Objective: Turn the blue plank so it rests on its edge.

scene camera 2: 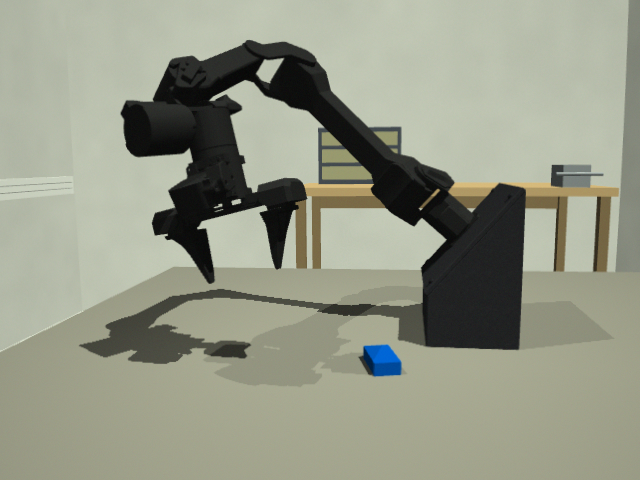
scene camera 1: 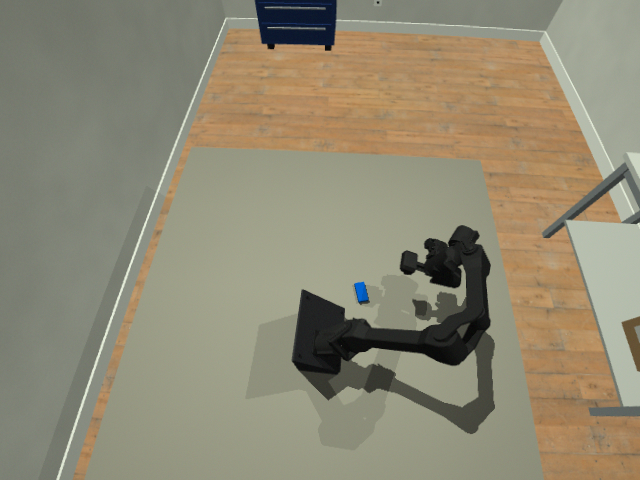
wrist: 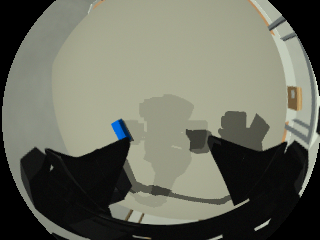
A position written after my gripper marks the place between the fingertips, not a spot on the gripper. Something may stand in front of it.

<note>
I see my gripper [scene camera 2: 244, 276] and a blue plank [scene camera 2: 382, 361].
My gripper also shows in scene camera 1 [scene camera 1: 417, 277] and in the wrist view [wrist: 169, 141].
</note>
